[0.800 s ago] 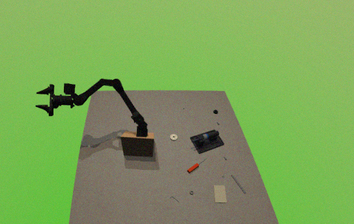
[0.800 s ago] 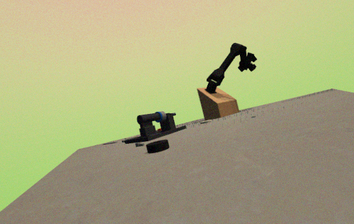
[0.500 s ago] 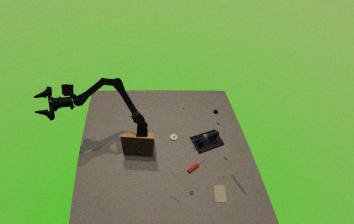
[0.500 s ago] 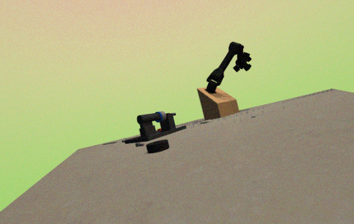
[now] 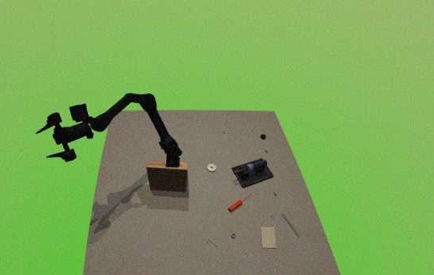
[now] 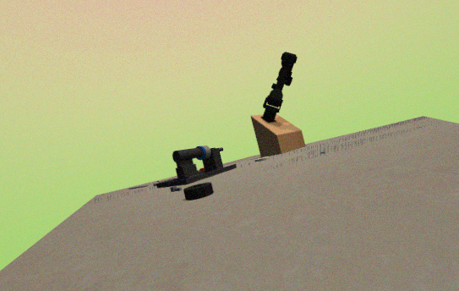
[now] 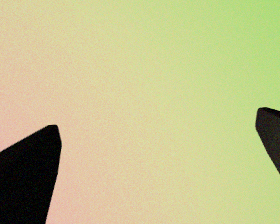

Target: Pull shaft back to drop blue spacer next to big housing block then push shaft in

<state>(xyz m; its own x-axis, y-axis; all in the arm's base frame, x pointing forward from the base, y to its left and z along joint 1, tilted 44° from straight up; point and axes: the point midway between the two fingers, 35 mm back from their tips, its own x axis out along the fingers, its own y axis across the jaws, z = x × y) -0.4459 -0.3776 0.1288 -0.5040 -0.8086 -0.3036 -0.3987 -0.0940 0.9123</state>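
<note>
The dark shaft is 88 cm ahead of my gripper tip, 28 cm to the left of it and 48 cm below it. Round my gripper tip: black disc 108 cm ahead, 62 cm to the left, 56 cm below; beige card 98 cm ahead, 11 cm to the right, 56 cm below; red-handled screwdriver 85 cm ahead, 10 cm to the left, 56 cm below.
</note>
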